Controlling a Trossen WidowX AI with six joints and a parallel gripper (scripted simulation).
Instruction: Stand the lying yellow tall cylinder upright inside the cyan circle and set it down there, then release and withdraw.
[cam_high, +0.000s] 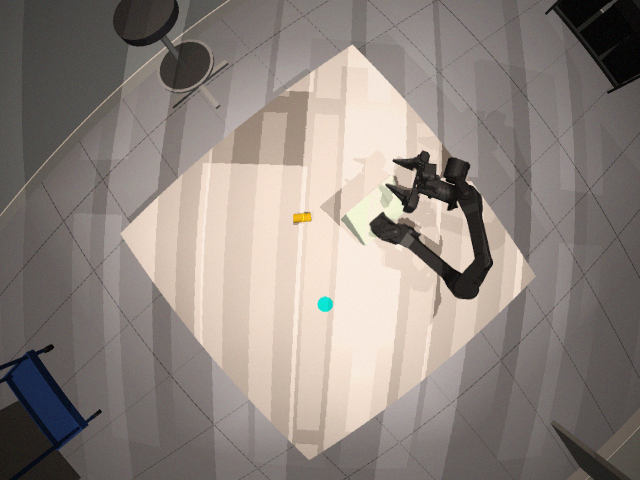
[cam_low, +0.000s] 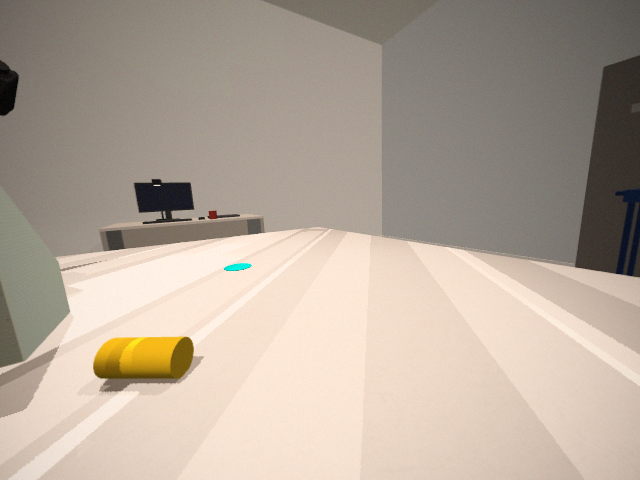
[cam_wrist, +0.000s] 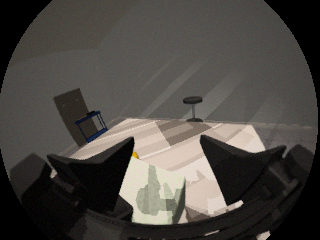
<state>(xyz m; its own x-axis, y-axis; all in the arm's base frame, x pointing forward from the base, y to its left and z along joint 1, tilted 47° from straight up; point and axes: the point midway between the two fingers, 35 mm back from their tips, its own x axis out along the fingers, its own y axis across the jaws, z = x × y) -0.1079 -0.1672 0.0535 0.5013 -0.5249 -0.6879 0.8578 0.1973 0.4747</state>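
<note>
My gripper tip is 280 mm short of the yellow tall cylinder, 260 mm above it and 90 mm to the left of it. From my gripper tip the other things lie so: cyan circle 430 mm ahead, 270 mm below, 220 mm to the left.
</note>
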